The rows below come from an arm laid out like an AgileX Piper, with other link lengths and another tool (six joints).
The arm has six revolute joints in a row. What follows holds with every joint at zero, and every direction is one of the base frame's. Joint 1 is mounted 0.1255 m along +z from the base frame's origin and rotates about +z. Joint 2 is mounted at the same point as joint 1 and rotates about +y. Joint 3 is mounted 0.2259 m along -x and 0.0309 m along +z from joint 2 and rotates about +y. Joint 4 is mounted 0.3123 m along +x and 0.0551 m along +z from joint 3 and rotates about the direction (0.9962, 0, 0.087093). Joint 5 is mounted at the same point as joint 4 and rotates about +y. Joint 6 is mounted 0.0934 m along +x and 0.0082 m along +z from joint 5 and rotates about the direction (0.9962, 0, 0.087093). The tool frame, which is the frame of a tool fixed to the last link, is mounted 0.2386 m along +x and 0.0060 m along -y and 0.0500 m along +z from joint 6; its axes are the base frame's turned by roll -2.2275, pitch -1.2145 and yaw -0.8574 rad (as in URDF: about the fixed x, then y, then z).
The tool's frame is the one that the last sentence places.
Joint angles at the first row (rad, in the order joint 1, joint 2, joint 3, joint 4, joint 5, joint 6):
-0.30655 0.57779 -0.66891 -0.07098 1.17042 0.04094
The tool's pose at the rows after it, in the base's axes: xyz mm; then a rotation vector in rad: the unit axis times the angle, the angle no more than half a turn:
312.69 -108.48 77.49 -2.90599 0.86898 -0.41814
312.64 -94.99 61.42 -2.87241 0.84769 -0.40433
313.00 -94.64 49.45 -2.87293 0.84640 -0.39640
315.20 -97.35 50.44 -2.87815 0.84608 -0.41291
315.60 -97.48 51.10 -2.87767 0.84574 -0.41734
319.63 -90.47 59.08 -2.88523 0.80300 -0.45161
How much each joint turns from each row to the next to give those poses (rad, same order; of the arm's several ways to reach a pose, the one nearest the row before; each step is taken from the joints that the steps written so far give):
-0.00004 -0.06986 0.07636 0.06266 -0.00196 -0.02118
0.00007 -0.03486 0.06189 0.04276 -0.02103 -0.00733
-0.00003 -0.00451 0.03703 0.00186 -0.02731 -0.00247
-0.00001 -0.00085 0.00405 -0.00647 -0.01373 -0.00093
0.00004 -0.00212 0.00068 -0.00001 -0.00151 0.00004
0.02728 -0.02358 0.00000 -0.00404 -0.00084 -0.00002

